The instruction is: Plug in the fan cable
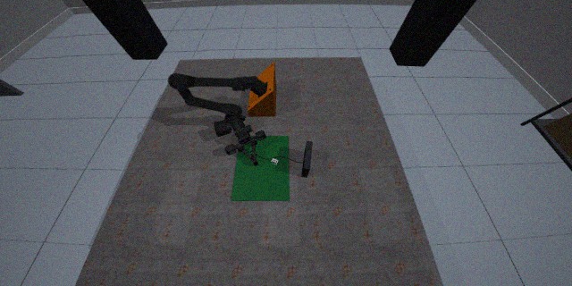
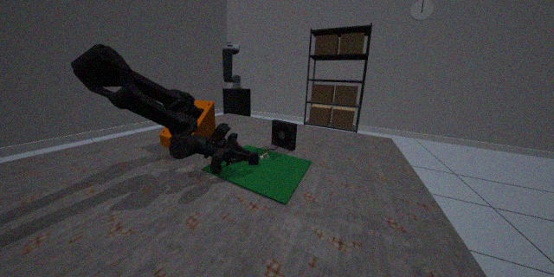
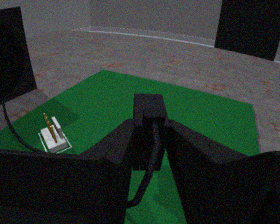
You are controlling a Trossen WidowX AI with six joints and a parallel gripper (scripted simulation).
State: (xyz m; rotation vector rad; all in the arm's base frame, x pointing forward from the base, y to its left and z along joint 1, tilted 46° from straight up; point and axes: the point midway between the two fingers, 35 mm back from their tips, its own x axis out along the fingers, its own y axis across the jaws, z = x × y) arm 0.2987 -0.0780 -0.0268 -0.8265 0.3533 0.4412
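Right now the green board is 10 mm ahead of my gripper tip, 30 mm to the left of it and 60 mm below it. Also, from my gripper tip: white four-pin header 10 mm behind, 90 mm to the left, 50 mm below; black plug 10 mm below; black fan 220 mm to the left, 10 mm above.
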